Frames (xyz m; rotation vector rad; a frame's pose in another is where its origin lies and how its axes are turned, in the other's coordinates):
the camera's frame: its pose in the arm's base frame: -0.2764 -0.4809 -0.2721 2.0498 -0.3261 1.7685
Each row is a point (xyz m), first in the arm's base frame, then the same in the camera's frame.
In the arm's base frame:
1: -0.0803 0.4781 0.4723
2: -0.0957 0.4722 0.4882
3: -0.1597 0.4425 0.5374
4: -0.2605 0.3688 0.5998
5: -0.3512 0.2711 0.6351
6: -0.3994 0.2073 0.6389
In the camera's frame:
1: 0.8492 -0.8215 -0.3409
2: 0.8617 -0.8071 -0.3536
3: 0.8967 -0.7454 -0.4023
4: 0.9346 -0.6267 -0.4651
5: 0.9454 -0.4952 -0.5052
6: 0.9353 -0.4170 -0.5195

